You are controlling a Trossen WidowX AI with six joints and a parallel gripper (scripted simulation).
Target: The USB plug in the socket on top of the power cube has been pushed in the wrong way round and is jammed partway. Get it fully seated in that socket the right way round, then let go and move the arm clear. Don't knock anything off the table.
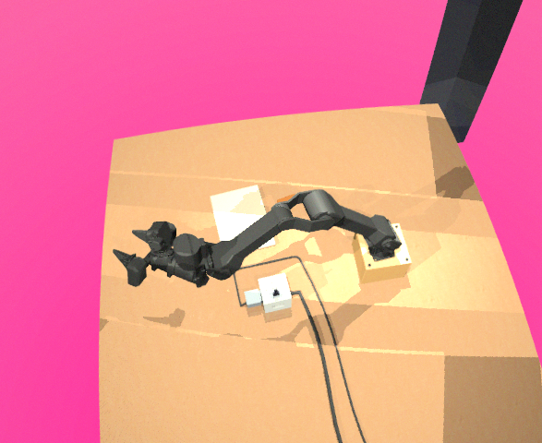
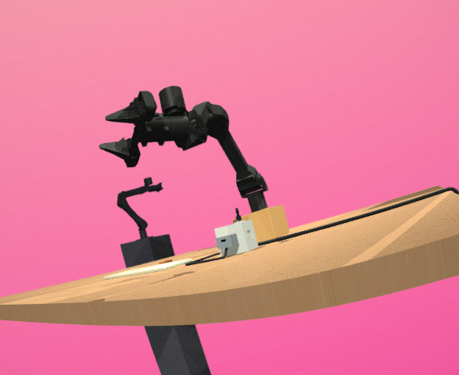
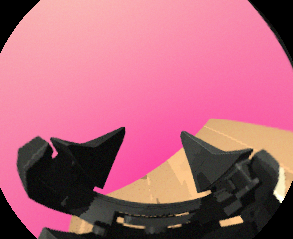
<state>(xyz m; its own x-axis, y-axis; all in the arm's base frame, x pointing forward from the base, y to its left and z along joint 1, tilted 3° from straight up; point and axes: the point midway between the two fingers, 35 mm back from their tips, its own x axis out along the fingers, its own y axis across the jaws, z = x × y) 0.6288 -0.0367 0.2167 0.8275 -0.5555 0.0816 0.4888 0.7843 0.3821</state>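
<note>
My gripper tip is now 34 cm past the usb plug, 12 cm to the right of it and 23 cm above it. Also, from my gripper tip: white sheet (30 cm behind, 18 cm to the right, 32 cm below); then orange block (45 cm behind, 22 cm to the right, 32 cm below).
</note>
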